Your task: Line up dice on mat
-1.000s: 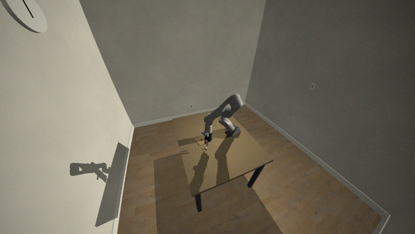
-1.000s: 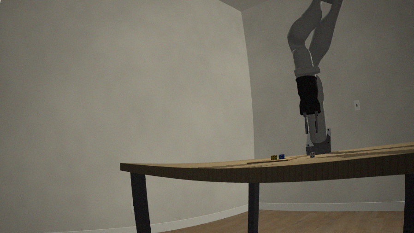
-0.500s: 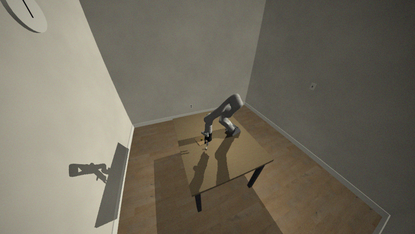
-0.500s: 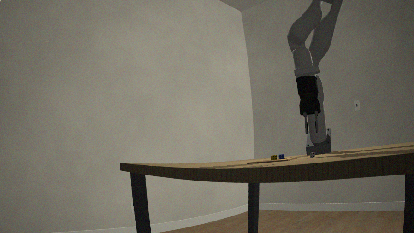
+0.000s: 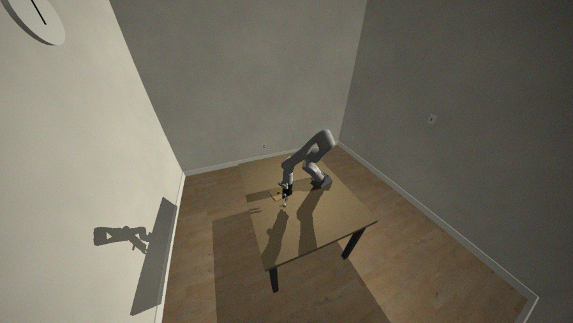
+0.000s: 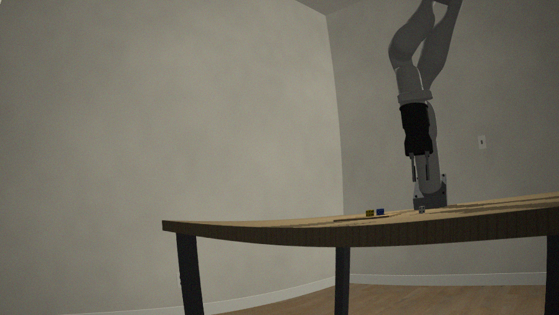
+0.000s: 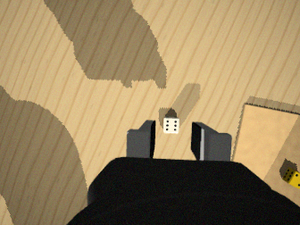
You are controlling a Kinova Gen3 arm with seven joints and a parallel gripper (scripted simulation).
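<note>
Now: the white die 8 cm below my hand. Round my hand: blue die: 5 cm behind, 15 cm to the right, 8 cm below; tan mat: 15 cm to the right, 9 cm below; yellow die: 15 cm to the right, 8 cm below.
</note>
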